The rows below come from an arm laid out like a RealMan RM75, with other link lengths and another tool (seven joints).
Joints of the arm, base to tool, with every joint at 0 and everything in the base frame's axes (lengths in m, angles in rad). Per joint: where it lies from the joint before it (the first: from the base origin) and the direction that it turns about. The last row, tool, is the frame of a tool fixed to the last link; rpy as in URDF.
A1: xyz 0 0 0.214 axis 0 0 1
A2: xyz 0 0 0 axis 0 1 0
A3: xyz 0 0 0.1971 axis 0 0 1
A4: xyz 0 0 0 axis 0 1 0
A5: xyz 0 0 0.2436 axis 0 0 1
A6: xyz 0 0 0 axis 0 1 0
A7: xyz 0 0 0.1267 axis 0 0 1
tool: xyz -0.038 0.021 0.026 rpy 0.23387 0 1.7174
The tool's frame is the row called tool.
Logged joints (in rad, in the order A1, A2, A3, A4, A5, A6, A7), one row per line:
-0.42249, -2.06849, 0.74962, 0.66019, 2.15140, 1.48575, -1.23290
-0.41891, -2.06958, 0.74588, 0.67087, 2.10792, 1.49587, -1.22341
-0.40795, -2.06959, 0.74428, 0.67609, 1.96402, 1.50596, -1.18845
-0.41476, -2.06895, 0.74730, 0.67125, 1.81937, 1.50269, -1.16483
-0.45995, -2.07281, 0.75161, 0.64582, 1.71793, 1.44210, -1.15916
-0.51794, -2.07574, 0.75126, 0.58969, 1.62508, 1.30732, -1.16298
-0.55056, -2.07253, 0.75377, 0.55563, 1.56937, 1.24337, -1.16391
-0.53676, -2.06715, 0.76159, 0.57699, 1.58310, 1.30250, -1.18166
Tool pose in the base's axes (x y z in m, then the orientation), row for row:
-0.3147, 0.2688, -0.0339, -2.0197, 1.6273, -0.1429
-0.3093, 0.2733, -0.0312, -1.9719, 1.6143, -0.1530
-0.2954, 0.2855, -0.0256, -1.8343, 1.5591, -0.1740
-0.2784, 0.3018, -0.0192, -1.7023, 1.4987, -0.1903
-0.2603, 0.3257, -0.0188, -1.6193, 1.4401, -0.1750
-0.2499, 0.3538, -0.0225, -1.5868, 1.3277, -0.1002
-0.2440, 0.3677, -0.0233, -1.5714, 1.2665, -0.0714
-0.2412, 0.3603, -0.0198, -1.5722, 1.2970, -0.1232
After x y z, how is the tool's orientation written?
As a rotation vector, in radians.
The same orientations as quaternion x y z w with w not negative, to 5 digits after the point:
-0.74893, 0.60343, -0.05299, 0.26864
-0.73918, 0.60513, -0.05735, 0.29007
-0.71018, 0.60363, -0.06737, 0.35599
-0.67897, 0.59777, -0.07590, 0.41941
-0.65935, 0.58639, -0.07126, 0.46511
-0.65897, 0.55137, -0.04161, 0.50992
-0.65883, 0.53099, -0.02994, 0.53207
-0.65648, 0.54157, -0.05144, 0.52257

